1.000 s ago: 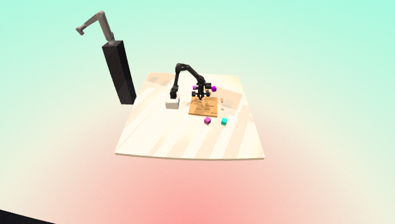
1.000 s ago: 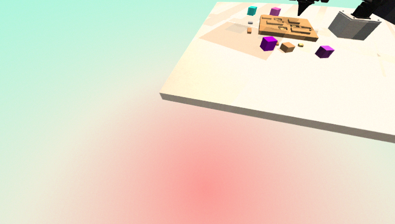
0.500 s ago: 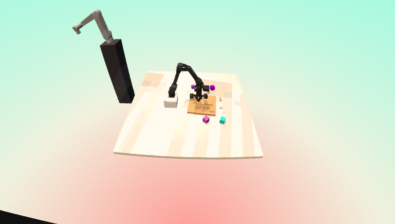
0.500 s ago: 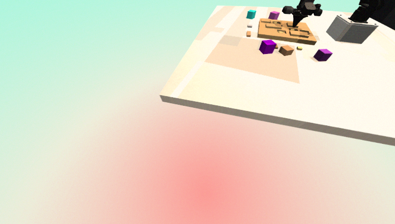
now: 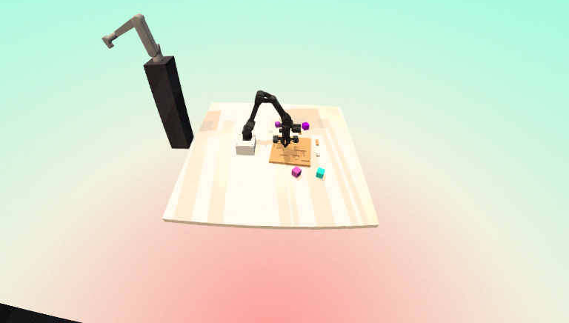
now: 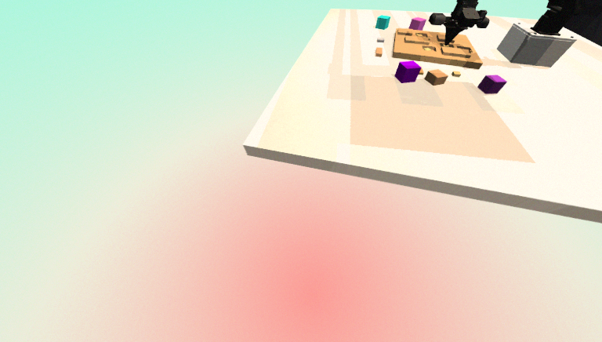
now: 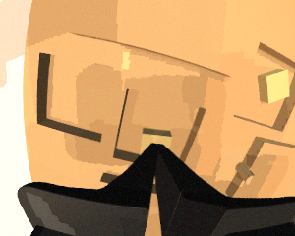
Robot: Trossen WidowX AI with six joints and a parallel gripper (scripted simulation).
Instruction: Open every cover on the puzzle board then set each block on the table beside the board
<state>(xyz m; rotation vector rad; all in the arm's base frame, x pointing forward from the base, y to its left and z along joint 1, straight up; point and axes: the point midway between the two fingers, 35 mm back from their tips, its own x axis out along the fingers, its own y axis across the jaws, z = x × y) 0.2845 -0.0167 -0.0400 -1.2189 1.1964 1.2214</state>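
Now: the dark purple block 290 mm to the left of my gripper tip and 60 mm behind it. From my gripper tip the other things lie so: small grey piece (250 mm ahead, 60 mm to the right, 20 mm below); then magenta block (250 mm to the right, 70 mm ahead); then small orange piece (260 mm ahead, 80 mm to the left, 10 mm below).
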